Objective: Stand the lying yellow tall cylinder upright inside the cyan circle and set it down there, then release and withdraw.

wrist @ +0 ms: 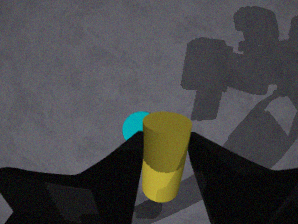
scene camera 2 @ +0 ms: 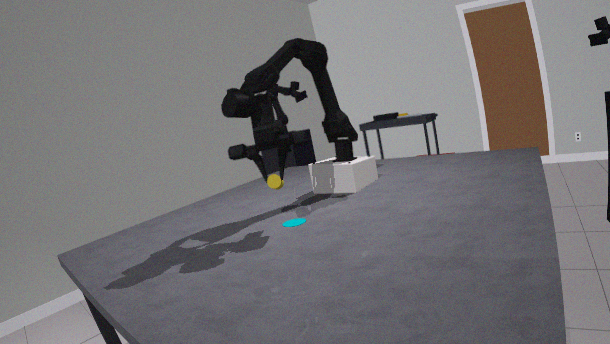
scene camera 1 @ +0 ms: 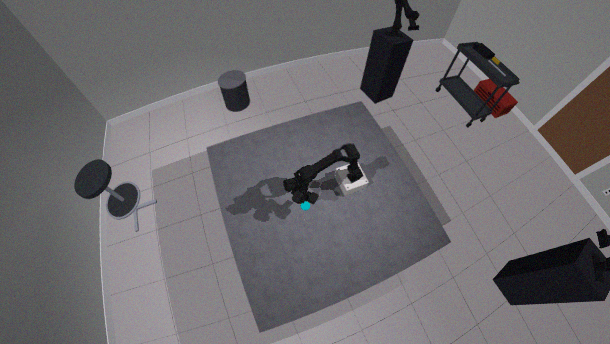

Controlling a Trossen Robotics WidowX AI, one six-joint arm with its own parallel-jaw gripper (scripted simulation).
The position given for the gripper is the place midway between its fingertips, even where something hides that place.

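Observation:
Yellow tall cylinder (wrist: 167, 134), carried by the gripper (scene camera 2: 274, 181), (wrist: 165, 137). Scene camera 1 misses the cylinder, hidden by the gripper.

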